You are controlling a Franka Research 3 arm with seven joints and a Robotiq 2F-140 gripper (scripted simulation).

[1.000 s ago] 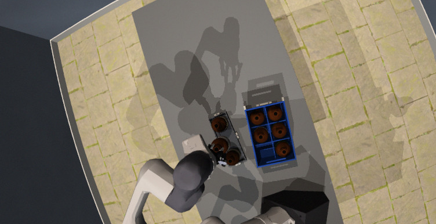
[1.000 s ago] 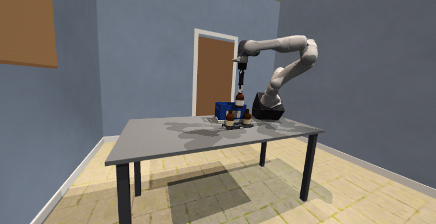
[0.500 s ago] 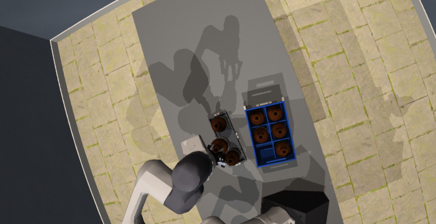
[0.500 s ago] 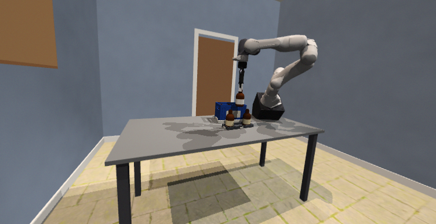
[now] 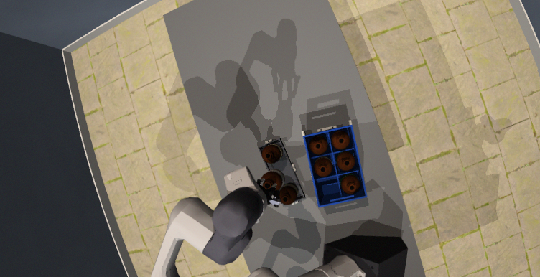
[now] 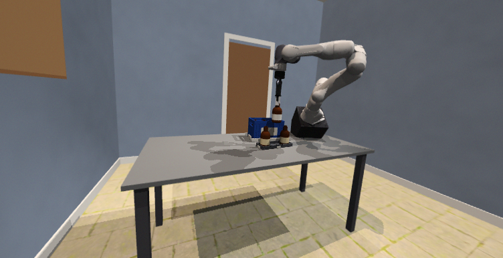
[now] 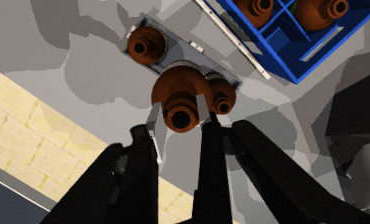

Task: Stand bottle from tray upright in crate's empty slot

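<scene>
Now: the brown bottle 9 cm below my hand. The rest, counted from my hand: dark tray 34 cm below; blue crate 22 cm to the right, 27 cm below.
</scene>
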